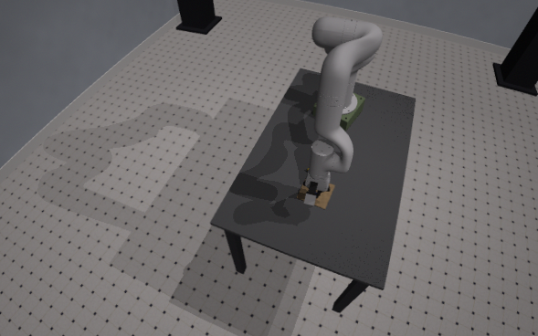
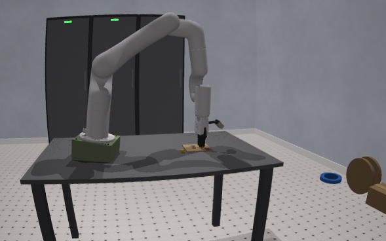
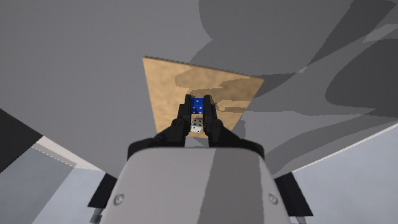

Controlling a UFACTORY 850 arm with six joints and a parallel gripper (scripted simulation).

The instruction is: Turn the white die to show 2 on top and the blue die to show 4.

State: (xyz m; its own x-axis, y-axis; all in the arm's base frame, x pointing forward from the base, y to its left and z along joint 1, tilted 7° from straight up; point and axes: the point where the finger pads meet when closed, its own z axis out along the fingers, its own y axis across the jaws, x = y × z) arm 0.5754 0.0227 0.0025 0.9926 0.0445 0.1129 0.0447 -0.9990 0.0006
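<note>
Now: hand 1 cm above the blue die. Also, from my hand: yellow die: 13 cm behind, 6 cm to the right, 2 cm below; white die: 5 cm behind, 2 cm below; tan mat: 3 cm below, 2 cm behind.
</note>
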